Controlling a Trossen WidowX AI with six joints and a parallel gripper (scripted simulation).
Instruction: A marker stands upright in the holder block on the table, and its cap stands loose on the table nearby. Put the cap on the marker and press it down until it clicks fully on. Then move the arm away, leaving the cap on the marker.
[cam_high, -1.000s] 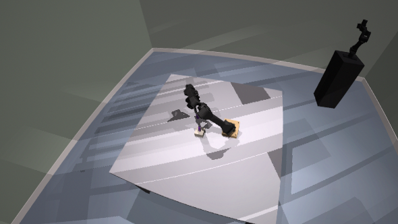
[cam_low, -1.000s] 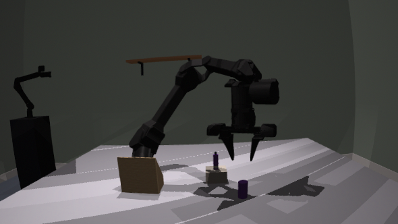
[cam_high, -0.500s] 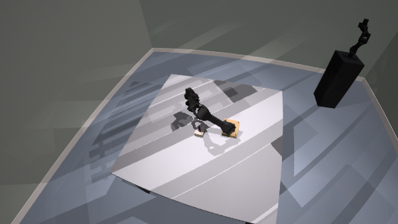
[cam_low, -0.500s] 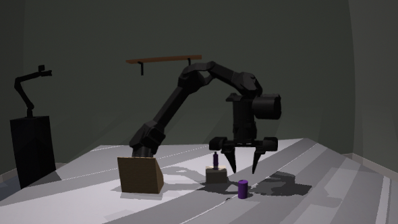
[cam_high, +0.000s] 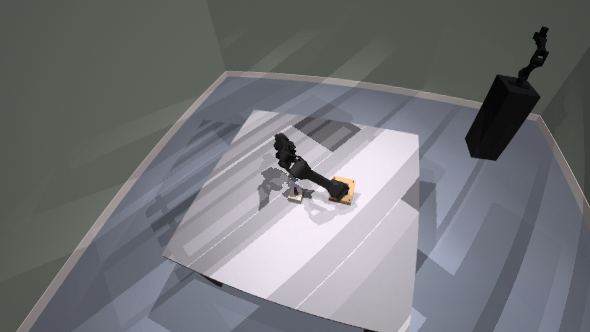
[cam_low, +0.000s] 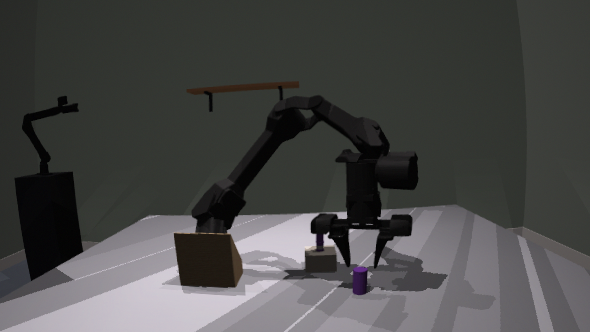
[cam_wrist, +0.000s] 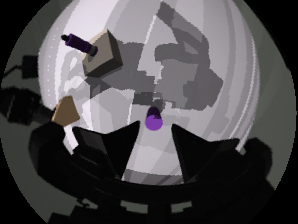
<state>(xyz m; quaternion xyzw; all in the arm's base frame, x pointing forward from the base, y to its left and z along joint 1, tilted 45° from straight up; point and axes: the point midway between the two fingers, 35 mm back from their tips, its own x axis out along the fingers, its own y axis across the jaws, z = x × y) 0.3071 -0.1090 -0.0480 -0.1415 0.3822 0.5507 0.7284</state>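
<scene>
Now: the cap 3 cm below my gripper tip. The rest, counted from my gripper tip: marker: 16 cm to the left, 6 cm behind, 2 cm above; then holder block: 16 cm to the left, 6 cm behind, 3 cm below.
</scene>
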